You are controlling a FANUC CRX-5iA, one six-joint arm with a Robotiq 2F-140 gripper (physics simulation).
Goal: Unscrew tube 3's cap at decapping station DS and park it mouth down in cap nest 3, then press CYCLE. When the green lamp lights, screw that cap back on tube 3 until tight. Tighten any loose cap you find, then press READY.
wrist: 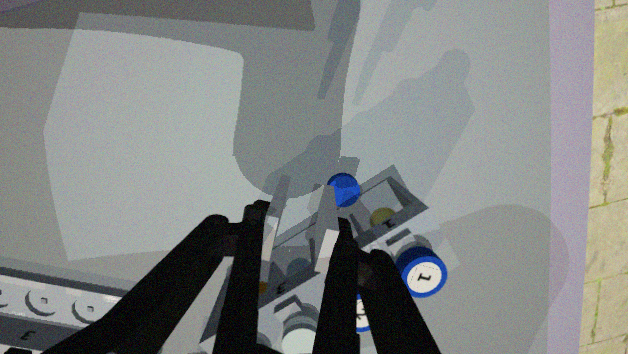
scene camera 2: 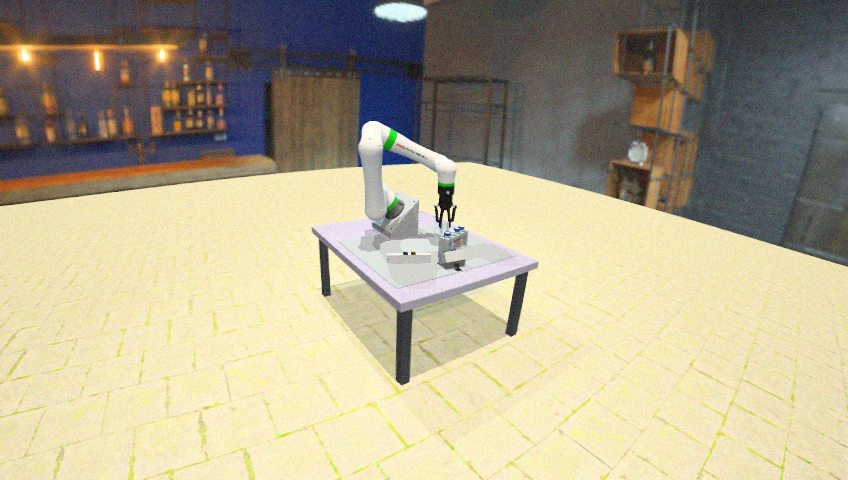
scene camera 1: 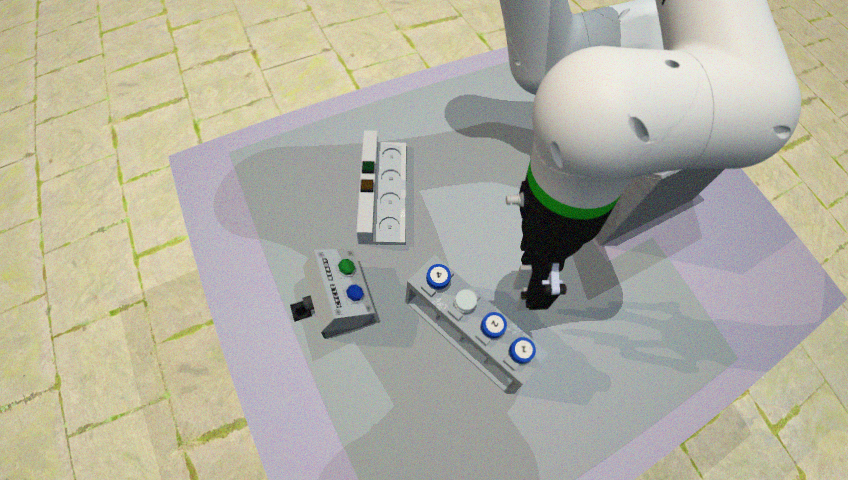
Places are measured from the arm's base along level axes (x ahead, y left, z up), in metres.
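Pixels of known places: gripper, fingertip midpoint: (wrist: 303,196) (scene camera 1: 524,297); arm's base at its link origin: (scene camera 2: 395,210).
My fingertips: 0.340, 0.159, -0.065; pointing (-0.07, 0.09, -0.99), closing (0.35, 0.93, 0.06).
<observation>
Ahead of a thing's pixels: the offset from my fingertips to its top centre, as dx, dy, dz. "pt": to the spot under its first point.
Decapping rack @[pt +0.060, +0.108, -0.055] (scene camera 1: 510,383) (scene camera 2: 444,249) (wrist: 416,207) holds the tubes. Blue caps 4 @[+0.123, -0.063, +0.050] (scene camera 1: 438,275), 2 (scene camera 1: 493,324) and 1 @[+0.055, +0.078, +0.050] (scene camera 1: 522,349) (wrist: 424,276) sit on their tubes. Tube 3 @[+0.100, -0.016, +0.048] (scene camera 1: 465,300) (wrist: 300,342) has no cap and shows a pale top. A loose blue cap @[+0.020, +0.040, -0.057] (wrist: 345,191) is behind the rack, beside my right finger; which way up it lies is unclear, and it does not show in scene camera 1. My gripper (scene camera 1: 540,297) (scene camera 2: 445,227) (wrist: 303,196) is open by a narrow gap, empty, behind the rack. The cap nest block @[pt +0.103, -0.275, -0.061] (scene camera 1: 399,193) (wrist: 65,295) has empty nests.
A sloped panel @[+0.263, -0.120, +0.013] (scene camera 1: 333,309) bears a green button @[+0.240, -0.142, +0.003] (scene camera 1: 346,266) and a blue button @[+0.241, -0.097, +0.003] (scene camera 1: 355,292). A small black block @[pt +0.327, -0.122, -0.065] (scene camera 1: 302,308) stands beside it. The green lamp @[+0.146, -0.323, -0.018] (scene camera 1: 368,167) and amber lamp @[+0.160, -0.286, -0.018] (scene camera 1: 367,185) by the nests look dark. The arm's base stands at the back.
</observation>
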